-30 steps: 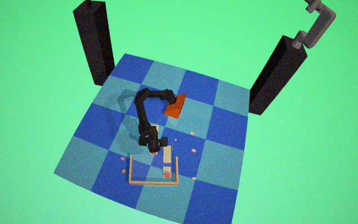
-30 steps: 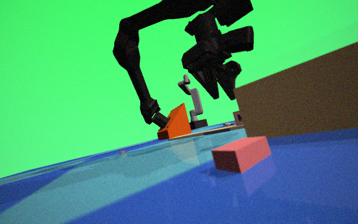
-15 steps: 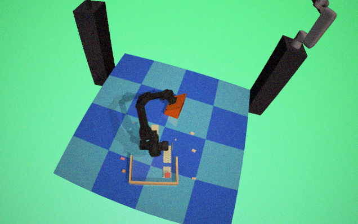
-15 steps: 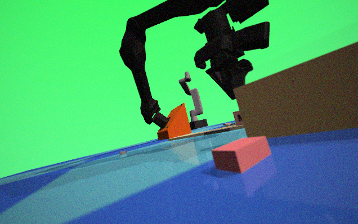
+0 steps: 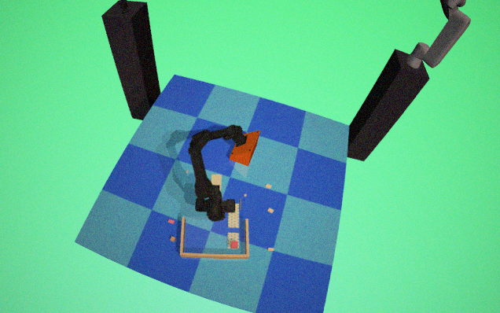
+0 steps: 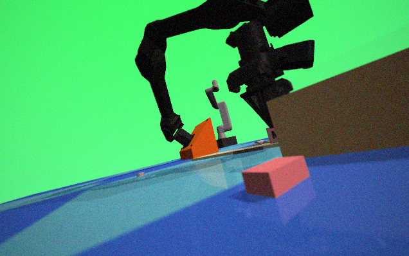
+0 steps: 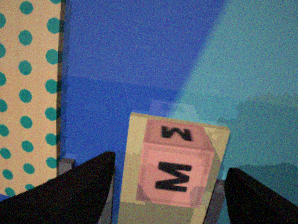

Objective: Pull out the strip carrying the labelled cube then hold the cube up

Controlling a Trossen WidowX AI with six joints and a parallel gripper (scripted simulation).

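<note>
Right now the pink cube labelled m is 10 mm below my gripper tip. Round my gripper tip: pink block 210 mm to the right, 100 mm ahead, 30 mm below.
</note>
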